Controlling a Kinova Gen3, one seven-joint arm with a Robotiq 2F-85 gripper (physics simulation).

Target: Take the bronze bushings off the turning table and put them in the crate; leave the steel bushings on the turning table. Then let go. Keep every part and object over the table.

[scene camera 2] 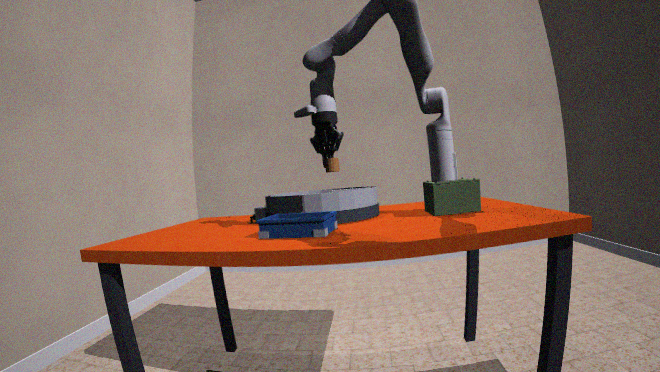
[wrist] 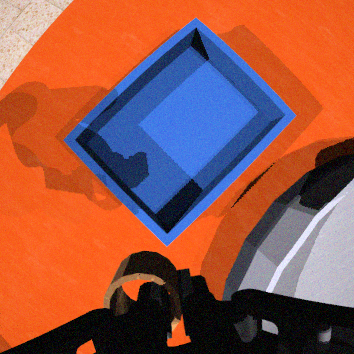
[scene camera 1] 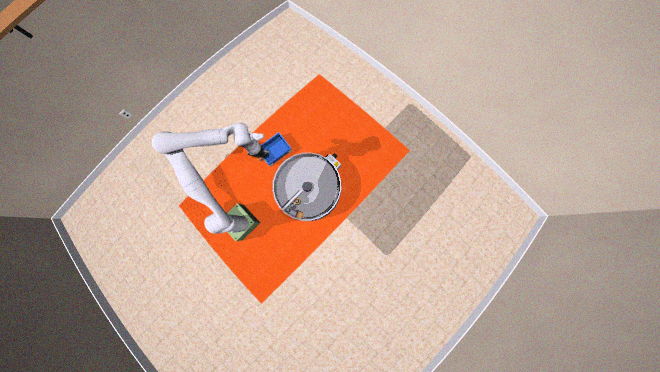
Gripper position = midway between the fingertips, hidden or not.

Observation:
In view: my gripper [scene camera 2: 328,167], a grey turning table [scene camera 2: 352,204] and a blue crate [wrist: 171,136].
My gripper shows as well in the wrist view [wrist: 173,285]. The grey turning table also shows in the wrist view [wrist: 293,250].

